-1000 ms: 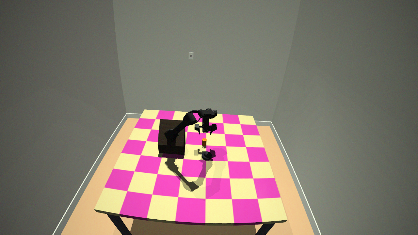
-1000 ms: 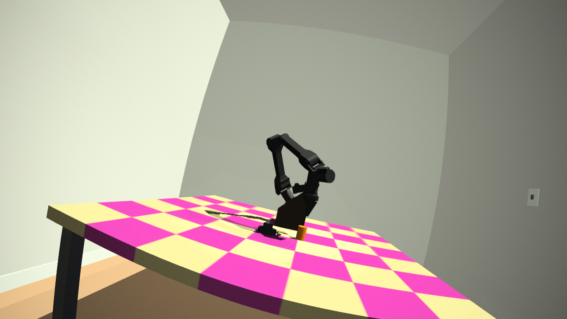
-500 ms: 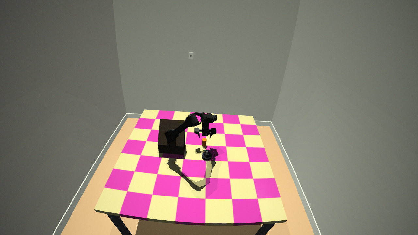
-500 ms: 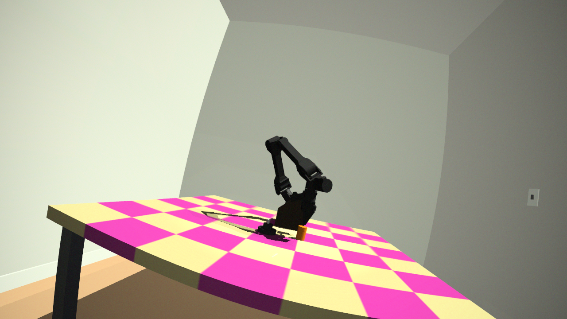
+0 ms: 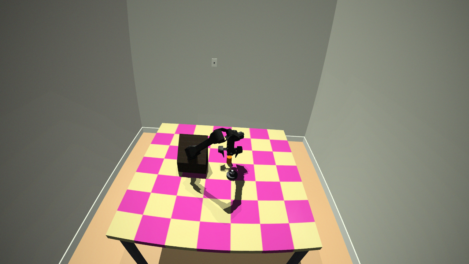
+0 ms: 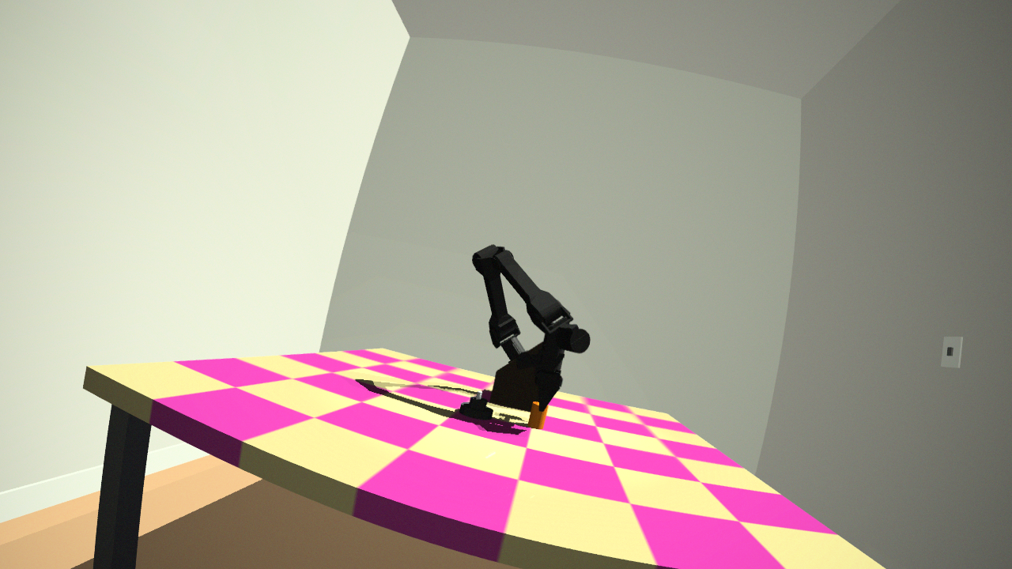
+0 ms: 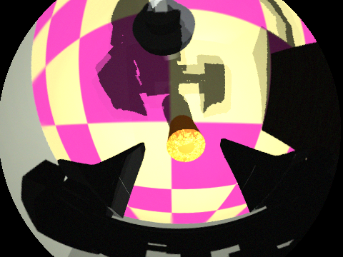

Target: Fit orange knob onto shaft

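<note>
My gripper tip is 1 cm above the orange knob. The rest, counted from my gripper tip: round dark pedestal 3 cm ahead, 15 cm to the right, 2 cm below.
</note>
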